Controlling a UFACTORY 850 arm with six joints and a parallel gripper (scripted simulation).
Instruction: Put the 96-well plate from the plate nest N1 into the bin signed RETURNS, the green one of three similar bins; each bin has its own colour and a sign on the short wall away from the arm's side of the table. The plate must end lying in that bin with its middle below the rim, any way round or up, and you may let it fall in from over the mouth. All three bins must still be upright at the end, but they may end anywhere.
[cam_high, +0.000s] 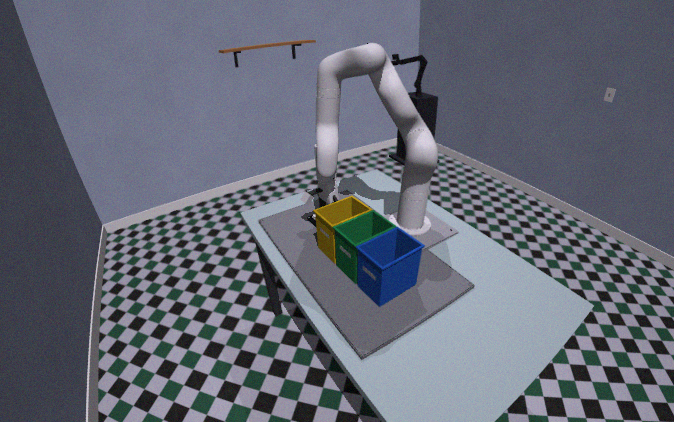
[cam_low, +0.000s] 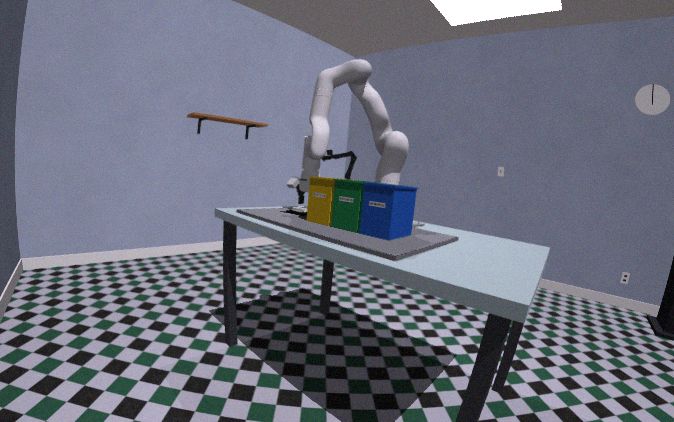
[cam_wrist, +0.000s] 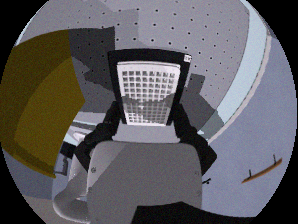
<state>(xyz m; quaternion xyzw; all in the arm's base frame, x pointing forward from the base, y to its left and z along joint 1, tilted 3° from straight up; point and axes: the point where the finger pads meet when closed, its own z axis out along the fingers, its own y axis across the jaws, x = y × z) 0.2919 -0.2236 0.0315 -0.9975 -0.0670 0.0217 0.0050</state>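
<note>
Now: hand 3 cm above the white 96-well plate. The rest, counted from my hand: yellow bin 21 cm to the left, 4 cm ahead, 4 cm above; then dark plate nest 4 cm below; then green bin 34 cm to the left, 4 cm above, 3 cm ahead.
</note>
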